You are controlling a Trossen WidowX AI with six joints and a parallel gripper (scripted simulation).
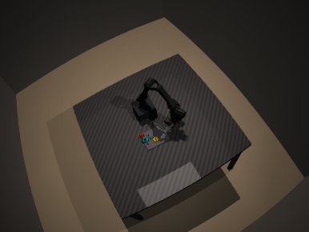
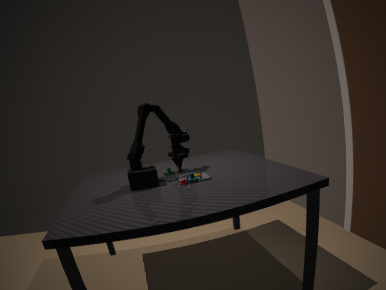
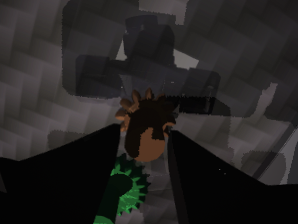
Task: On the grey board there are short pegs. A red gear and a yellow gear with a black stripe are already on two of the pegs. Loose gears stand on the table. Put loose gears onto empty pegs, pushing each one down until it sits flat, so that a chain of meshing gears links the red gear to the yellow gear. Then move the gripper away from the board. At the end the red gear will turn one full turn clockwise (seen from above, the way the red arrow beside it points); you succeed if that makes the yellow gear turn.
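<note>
Right now my gripper tip is 22 cm to the left of the yellow gear, 3 cm short of it and 1 cm above it. Also, from my gripper tip: brown gear (1 cm below); then teal gear (30 cm to the right, 2 cm behind); then green gear (7 cm behind, 1 cm to the left, 1 cm below).
</note>
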